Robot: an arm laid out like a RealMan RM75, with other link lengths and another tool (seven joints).
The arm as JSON. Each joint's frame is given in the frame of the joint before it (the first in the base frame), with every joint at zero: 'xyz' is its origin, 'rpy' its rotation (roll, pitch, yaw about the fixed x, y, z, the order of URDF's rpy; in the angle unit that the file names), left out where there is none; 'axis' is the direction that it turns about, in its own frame. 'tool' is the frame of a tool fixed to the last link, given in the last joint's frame.
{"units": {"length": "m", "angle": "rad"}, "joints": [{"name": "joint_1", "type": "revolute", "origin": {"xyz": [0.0, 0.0, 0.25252]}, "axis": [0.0, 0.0, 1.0]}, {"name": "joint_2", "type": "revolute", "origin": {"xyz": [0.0, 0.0, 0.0]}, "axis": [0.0, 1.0, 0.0]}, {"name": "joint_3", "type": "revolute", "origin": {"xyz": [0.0, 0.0, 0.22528]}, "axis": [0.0, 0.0, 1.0]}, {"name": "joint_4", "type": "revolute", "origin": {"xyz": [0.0, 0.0, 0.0]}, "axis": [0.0, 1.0, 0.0]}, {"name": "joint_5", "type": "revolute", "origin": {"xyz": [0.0, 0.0, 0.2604]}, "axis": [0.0, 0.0, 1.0]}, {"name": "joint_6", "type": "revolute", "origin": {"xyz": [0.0, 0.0, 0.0]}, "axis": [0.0, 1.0, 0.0]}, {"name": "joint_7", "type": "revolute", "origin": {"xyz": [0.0, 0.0, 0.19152]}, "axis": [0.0, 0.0, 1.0]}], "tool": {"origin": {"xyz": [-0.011, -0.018, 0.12], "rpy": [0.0, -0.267, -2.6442]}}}
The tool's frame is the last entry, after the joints.
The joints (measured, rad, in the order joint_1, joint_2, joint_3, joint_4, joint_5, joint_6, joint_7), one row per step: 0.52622, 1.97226, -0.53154, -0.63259, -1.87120, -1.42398, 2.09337; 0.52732, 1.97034, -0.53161, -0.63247, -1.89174, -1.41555, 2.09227; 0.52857, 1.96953, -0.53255, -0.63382, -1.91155, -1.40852, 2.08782; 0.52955, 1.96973, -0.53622, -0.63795, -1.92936, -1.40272, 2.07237; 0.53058, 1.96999, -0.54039, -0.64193, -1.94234, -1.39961, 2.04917; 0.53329, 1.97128, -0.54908, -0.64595, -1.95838, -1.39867, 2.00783; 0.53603, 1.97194, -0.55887, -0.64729, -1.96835, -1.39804, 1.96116; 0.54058, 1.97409, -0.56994, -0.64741, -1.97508, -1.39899, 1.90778; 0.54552, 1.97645, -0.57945, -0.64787, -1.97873, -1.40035, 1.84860; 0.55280, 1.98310, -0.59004, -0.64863, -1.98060, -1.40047, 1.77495
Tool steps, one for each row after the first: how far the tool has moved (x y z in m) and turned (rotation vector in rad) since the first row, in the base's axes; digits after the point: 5 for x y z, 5 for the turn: 0.00559, -0.00043, -0.00261, -0.00731, -0.02077, -0.00715; 0.01021, -0.00103, -0.00537, -0.01414, -0.04311, -0.00965; 0.01356, -0.00162, -0.00800, -0.01777, -0.07288, -0.00121; 0.01522, -0.00210, -0.00998, -0.01800, -0.10304, 0.01554; 0.01531, -0.00339, -0.01423, -0.01995, -0.14722, 0.05009; 0.01434, -0.00440, -0.01807, -0.01873, -0.18909, 0.08933; 0.01100, -0.00536, -0.02285, -0.01642, -0.23005, 0.13735; 0.00667, -0.00578, -0.02663, -0.00882, -0.27096, 0.19047; -0.00035, -0.00588, -0.03214, 0.00358, -0.31620, 0.25720
